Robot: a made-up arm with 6 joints.
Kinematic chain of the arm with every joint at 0, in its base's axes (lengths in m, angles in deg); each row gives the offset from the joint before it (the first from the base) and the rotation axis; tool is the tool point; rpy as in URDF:
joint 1: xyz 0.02 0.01 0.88 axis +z
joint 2: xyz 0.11 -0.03 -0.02 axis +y
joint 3: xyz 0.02 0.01 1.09 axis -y
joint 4: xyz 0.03 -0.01 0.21 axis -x
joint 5: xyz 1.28 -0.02 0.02 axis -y
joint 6: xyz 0.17 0.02 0 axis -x
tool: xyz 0.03 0 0.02 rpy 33.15 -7.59 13.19
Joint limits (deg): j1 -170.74..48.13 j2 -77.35..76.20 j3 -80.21..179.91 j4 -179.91..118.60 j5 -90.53..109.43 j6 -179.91..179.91
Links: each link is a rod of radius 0.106 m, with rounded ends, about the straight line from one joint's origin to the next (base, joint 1, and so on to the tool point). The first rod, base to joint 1, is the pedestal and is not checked.
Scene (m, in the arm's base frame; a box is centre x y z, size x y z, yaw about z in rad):
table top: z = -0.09
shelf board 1: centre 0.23 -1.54 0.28 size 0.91 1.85 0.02 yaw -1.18
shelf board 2: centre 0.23 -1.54 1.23 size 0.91 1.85 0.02 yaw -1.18
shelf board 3: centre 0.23 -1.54 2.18 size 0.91 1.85 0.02 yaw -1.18
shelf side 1: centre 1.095 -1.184 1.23 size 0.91 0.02 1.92 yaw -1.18
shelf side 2: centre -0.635 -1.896 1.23 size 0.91 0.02 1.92 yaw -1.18
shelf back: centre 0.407 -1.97 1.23 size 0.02 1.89 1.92 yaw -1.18
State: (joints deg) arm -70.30 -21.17 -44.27 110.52 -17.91 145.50
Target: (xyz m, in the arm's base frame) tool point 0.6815 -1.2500 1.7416
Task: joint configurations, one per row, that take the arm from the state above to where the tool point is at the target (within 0.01 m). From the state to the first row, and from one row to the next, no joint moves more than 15 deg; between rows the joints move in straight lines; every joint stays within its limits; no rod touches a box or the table.
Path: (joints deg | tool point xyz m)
1: -64.64 -16.14 -35.48 110.94 -17.09 145.60 | 0.5045 -1.2107 1.6236
2: -58.98 -11.10 -26.69 111.35 -16.26 145.69 | 0.6815 -1.2500 1.7414

